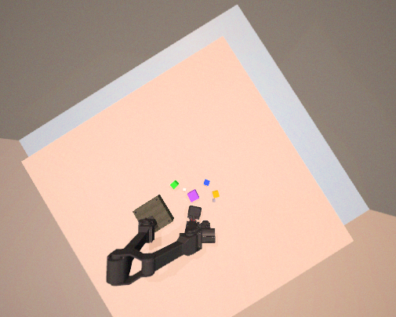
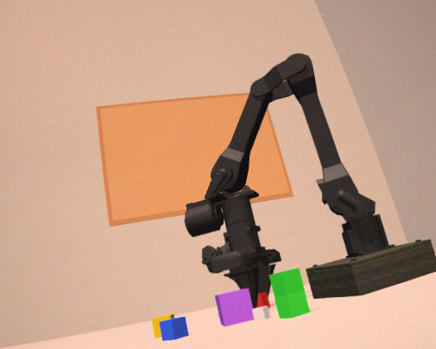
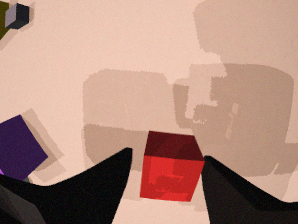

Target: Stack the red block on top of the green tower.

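Now: the small green block 1 cm ahead of my gripper tip, 21 cm to the left of it and 4 cm above it. The rest, counted from my gripper tip: purple block: 6 cm ahead, 12 cm to the left, 2 cm above; small white block: 4 cm ahead, 16 cm to the left; small grey block: 15 cm ahead, 4 cm to the left.
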